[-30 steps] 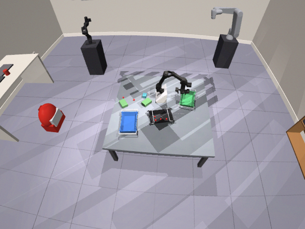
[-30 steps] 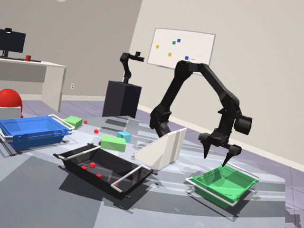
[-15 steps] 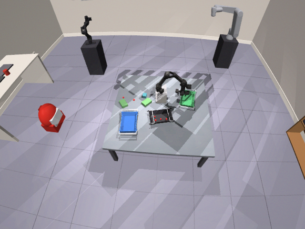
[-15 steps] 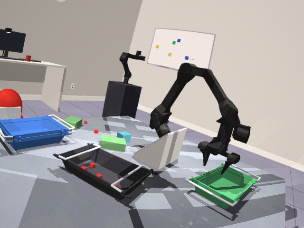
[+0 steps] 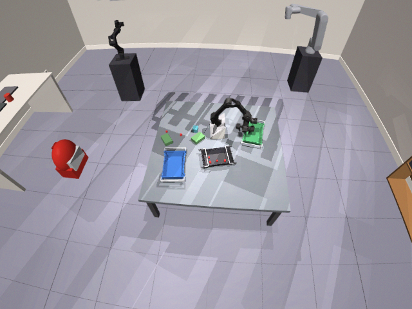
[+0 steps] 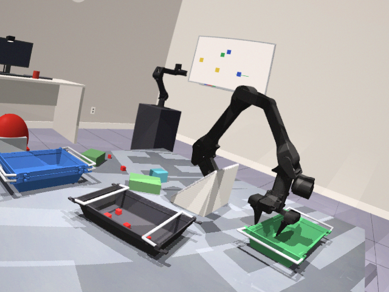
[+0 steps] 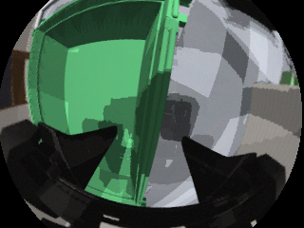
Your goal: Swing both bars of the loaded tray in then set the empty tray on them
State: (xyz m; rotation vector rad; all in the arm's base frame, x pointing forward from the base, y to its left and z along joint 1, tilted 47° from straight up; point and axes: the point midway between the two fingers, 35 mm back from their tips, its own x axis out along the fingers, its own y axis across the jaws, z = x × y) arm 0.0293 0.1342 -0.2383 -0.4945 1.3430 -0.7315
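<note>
Now: the green tray 2 cm ahead of my gripper tip, 9 cm to the left of it and 3 cm above it. Round my gripper tip: cyan block (2 cm behind, 51 cm to the right, 1 cm above).
</note>
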